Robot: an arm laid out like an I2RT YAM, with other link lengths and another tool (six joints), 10 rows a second.
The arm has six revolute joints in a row. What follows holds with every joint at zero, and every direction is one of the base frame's. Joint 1 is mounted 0.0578 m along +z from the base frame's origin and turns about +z. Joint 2 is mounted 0.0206 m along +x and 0.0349 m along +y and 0.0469 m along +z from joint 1 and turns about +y. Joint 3 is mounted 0.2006 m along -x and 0.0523 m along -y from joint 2 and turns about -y. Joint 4 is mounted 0.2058 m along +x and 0.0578 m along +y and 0.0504 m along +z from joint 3 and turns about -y. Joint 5 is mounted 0.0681 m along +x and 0.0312 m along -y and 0.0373 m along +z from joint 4 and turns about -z. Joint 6 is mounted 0.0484 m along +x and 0.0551 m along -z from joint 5 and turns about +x. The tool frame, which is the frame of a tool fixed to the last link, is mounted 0.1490 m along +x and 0.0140 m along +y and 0.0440 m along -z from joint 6; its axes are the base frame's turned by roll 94.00, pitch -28.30 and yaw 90.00 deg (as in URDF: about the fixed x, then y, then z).
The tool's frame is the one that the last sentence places.
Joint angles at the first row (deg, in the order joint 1, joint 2, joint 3, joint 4, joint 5, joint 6):
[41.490, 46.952, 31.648, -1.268, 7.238, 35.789]
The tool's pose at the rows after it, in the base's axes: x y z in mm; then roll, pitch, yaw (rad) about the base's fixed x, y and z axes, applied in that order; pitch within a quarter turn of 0, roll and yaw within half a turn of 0:
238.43 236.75 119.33 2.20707 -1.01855 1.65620
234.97 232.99 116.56 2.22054 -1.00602 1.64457
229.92 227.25 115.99 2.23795 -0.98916 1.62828
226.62 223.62 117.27 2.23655 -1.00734 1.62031
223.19 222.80 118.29 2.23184 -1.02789 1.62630
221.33 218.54 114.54 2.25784 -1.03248 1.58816
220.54 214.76 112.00 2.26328 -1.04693 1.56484
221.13 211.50 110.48 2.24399 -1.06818 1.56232
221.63 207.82 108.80 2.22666 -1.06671 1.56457
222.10 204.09 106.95 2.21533 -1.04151 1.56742
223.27 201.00 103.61 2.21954 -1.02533 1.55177
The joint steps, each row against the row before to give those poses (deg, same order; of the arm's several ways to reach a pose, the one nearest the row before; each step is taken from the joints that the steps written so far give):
[-0.005, -1.948, -2.537, 0.651, 0.588, 0.750]
[-0.002, -1.484, -0.349, -1.849, 0.105, -0.314]
[0.003, -2.274, 0.331, -3.570, 0.225, -0.387]
[-0.030, -2.728, -1.172, -1.007, 0.228, 0.913]
[0.024, -2.162, -1.233, -0.197, -0.333, 0.777]
[-0.025, -1.559, -0.871, -1.248, 0.640, 0.930]
[0.026, -1.993, -1.578, -0.153, 0.826, 1.033]
[-0.009, -2.283, -2.235, 1.022, 0.896, 0.849]
[-0.072, -1.480, -1.074, -0.070, 0.748, -0.187]
[-0.004, -0.346, 0.208, -1.044, 0.739, -1.155]
[0.002, 0.131, -0.093, -0.405, 0.836, -0.392]

